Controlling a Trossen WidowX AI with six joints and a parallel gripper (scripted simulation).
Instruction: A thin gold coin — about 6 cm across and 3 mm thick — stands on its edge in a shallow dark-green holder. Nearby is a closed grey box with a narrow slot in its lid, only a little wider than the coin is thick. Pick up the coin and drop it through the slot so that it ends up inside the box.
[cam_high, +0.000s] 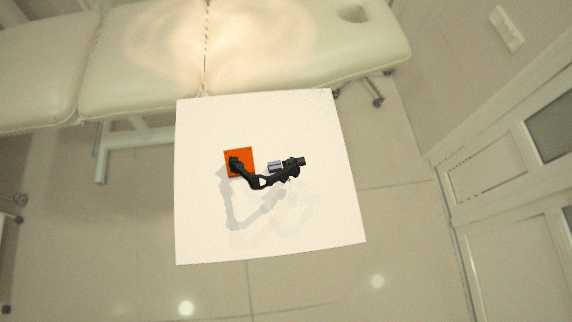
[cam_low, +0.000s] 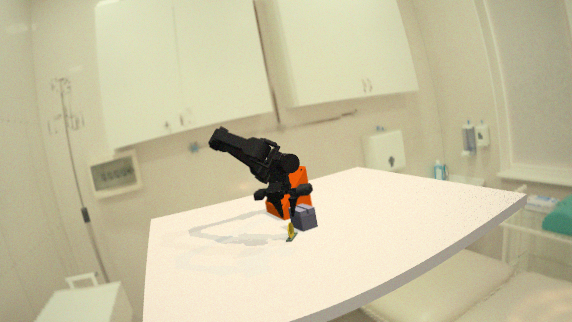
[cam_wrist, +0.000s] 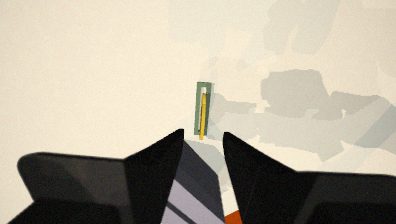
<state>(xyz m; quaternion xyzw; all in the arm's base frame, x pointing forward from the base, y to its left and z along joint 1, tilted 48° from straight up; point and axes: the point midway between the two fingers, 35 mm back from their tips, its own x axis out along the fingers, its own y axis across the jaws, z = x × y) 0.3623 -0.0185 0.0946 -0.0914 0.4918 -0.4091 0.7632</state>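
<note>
Now: the gold coin 50 mm below my gripper tip.
</note>
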